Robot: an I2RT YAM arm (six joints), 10 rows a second.
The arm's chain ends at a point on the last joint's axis. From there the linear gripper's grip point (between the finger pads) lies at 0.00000 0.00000 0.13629 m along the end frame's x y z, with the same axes.
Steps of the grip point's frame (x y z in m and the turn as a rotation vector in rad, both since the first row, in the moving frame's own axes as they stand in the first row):
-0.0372 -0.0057 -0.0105 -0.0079 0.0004 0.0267
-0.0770 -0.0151 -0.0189 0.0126 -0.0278 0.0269
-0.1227 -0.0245 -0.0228 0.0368 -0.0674 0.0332
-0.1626 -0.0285 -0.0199 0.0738 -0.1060 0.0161
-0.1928 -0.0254 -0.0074 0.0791 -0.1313 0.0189
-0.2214 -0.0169 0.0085 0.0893 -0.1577 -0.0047
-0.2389 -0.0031 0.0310 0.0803 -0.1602 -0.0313
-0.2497 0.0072 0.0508 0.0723 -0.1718 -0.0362
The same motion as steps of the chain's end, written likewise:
-0.0372 -0.0068 -0.0105 -0.0079 0.0004 0.0267
-0.0732 -0.0133 -0.0188 0.0126 -0.0278 0.0269
-0.1136 -0.0193 -0.0224 0.0368 -0.0674 0.0332
-0.1483 -0.0184 -0.0188 0.0738 -0.1060 0.0161
-0.1751 -0.0145 -0.0058 0.0791 -0.1313 0.0189
-0.2000 -0.0048 0.0107 0.0893 -0.1577 -0.0047
-0.2170 0.0074 0.0332 0.0803 -0.1602 -0.0313
-0.2262 0.0166 0.0532 0.0723 -0.1718 -0.0362

